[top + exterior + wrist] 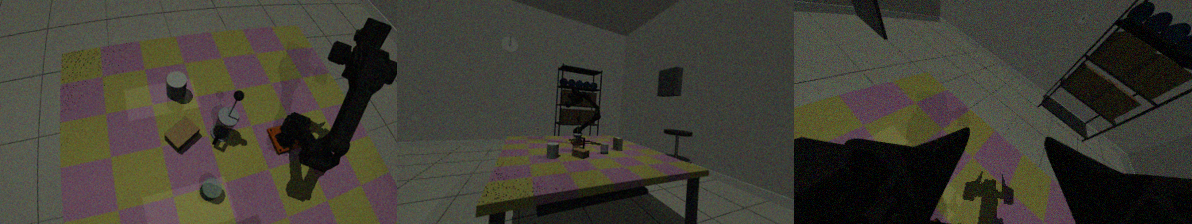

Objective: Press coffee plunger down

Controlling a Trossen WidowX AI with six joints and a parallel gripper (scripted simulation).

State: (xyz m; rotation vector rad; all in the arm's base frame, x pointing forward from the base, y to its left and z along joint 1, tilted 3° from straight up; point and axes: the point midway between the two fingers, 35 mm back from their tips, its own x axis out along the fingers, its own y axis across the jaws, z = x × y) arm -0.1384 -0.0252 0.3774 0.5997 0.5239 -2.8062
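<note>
Right now my gripper tip is 410 mm short of the coffee press, 240 mm above it and 80 mm to the left of it. Round my gripper tip: tan box (540 mm ahead, 350 mm below, 130 mm to the right); then pale cup (540 mm ahead, 340 mm below, 90 mm to the left).
</note>
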